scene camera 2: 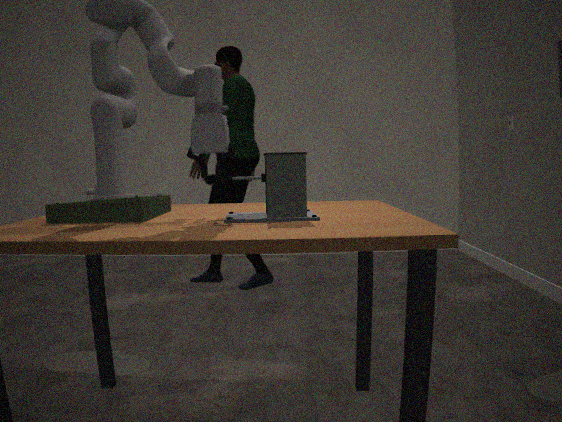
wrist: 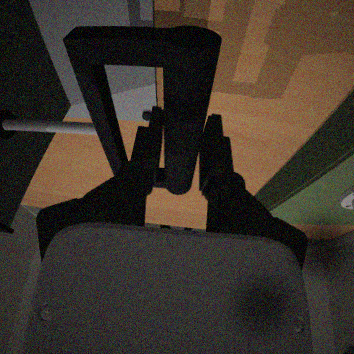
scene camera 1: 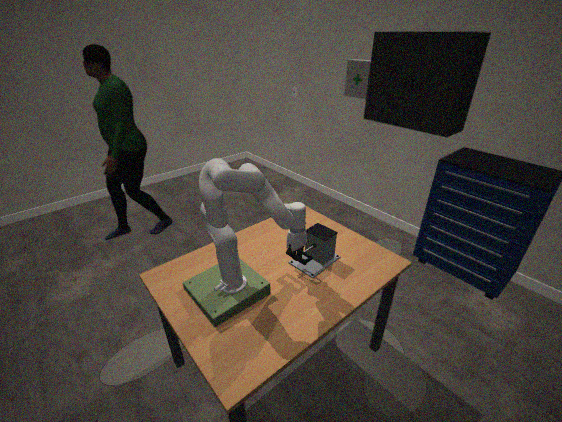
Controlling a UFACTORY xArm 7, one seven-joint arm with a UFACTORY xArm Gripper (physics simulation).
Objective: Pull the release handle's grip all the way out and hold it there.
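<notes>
The release handle's black D-shaped grip (wrist: pixel 186 80) is in the upper middle of the wrist view. Its metal rod (wrist: pixel 50 126) (scene camera 2: pixel 247 178) runs level into a collar on the side of the grey housing (scene camera 1: pixel 322 245) (scene camera 2: pixel 286 185), and a length of bare rod shows. The housing stands on a pale base plate (scene camera 1: pixel 312 268) (scene camera 2: pixel 245 217). My gripper (wrist: pixel 183 126) (scene camera 1: pixel 299 255) points down and is shut on the grip's outer bar, one finger inside the loop and one outside. In scene camera 2 the fingers and grip are dark against the person's legs, hard to separate.
The arm stands on a green base block (scene camera 1: pixel 220 295) (scene camera 2: pixel 105 210) on the wooden table (scene camera 1: pixel 200 350) (scene camera 2: pixel 350 225). A person in green (scene camera 1: pixel 117 112) (scene camera 2: pixel 240 110) is beyond the table. A blue drawer cabinet (scene camera 1: pixel 482 225) and a black wall box (scene camera 1: pixel 425 80) are at the right.
</notes>
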